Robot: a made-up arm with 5 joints.
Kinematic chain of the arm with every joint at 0, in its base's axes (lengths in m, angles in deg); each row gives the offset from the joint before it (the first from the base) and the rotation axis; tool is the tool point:
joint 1: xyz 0 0 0.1 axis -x
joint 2: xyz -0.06 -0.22 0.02 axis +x
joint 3: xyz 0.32 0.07 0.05 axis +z
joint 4: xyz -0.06 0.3 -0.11 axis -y
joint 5: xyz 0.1 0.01 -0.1 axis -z
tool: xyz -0.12 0.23 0
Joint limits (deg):
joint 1: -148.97..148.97
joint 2: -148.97..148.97
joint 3: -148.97..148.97
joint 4: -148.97..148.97
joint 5: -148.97..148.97
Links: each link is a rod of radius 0.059 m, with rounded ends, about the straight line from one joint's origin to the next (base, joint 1, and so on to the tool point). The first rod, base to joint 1, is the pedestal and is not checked.
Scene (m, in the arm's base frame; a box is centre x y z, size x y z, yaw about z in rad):
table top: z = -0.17
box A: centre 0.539 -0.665 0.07 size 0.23 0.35 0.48 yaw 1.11
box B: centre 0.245 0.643 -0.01 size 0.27 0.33 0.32 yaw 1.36
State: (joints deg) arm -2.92 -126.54 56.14 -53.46 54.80
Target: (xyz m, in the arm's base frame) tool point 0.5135 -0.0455 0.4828
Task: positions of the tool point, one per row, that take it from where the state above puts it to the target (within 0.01 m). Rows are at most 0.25 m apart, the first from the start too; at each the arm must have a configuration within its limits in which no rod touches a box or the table.
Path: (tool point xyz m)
1: -0.1331 -0.7346 0.1261
2: -0.0643 -0.7488 0.3124
3: 0.0087 -0.6983 0.5073
4: 0.0825 -0.5812 0.6847
5: 0.1538 -0.4066 0.8196
6: 0.2897 -0.4205 0.7985
7: 0.4099 -0.3964 0.7589
8: 0.5025 -0.3414 0.7065
9: 0.5594 -0.2661 0.6477
10: 0.5777 -0.1836 0.5881
11: 0.5601 -0.1064 0.5321
12: 0.5135 -0.0455 0.4828

